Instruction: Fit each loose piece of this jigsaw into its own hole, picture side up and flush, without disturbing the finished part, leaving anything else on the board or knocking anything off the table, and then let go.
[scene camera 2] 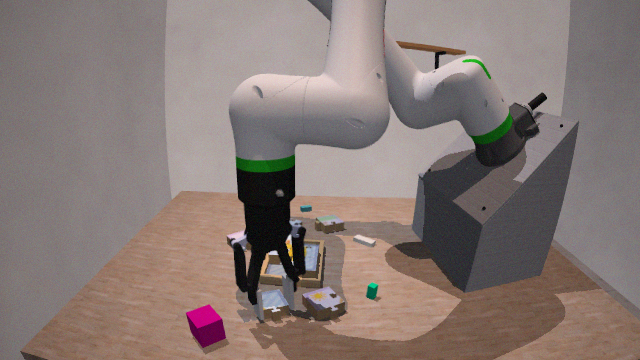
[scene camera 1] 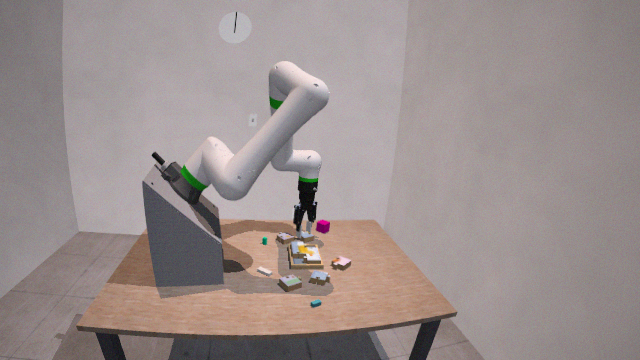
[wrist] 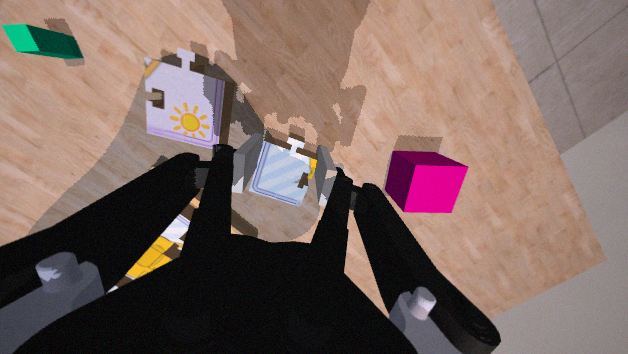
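My gripper (scene camera 1: 303,236) (scene camera 2: 275,303) (wrist: 289,153) points down beyond the board's far side in scene camera 1. Its pads are shut on the blue-striped piece (scene camera 1: 307,236) (scene camera 2: 274,300) (wrist: 281,175), at its two sides. The piece is picture side up at table level; pads partly hide it. The sun piece (scene camera 1: 285,238) (scene camera 2: 320,297) (wrist: 187,95) lies beside it. A pink piece (scene camera 1: 342,262) (scene camera 2: 236,237), a pale blue piece (scene camera 1: 319,276) and a green-and-lilac piece (scene camera 1: 290,281) (scene camera 2: 329,220) lie around the framed board (scene camera 1: 306,267) (scene camera 2: 292,282). The board holds the finished part with yellow artwork (scene camera 1: 306,250).
A magenta cube (scene camera 1: 323,226) (scene camera 2: 206,325) (wrist: 432,187) stands near the gripper. A green block (scene camera 1: 265,241) (scene camera 2: 372,291) (wrist: 42,41), a white bar (scene camera 1: 264,271) (scene camera 2: 364,240) and a teal block (scene camera 1: 316,303) (scene camera 2: 306,208) are on the table (scene camera 1: 390,300). The grey pedestal (scene camera 1: 185,250) carries the arm.
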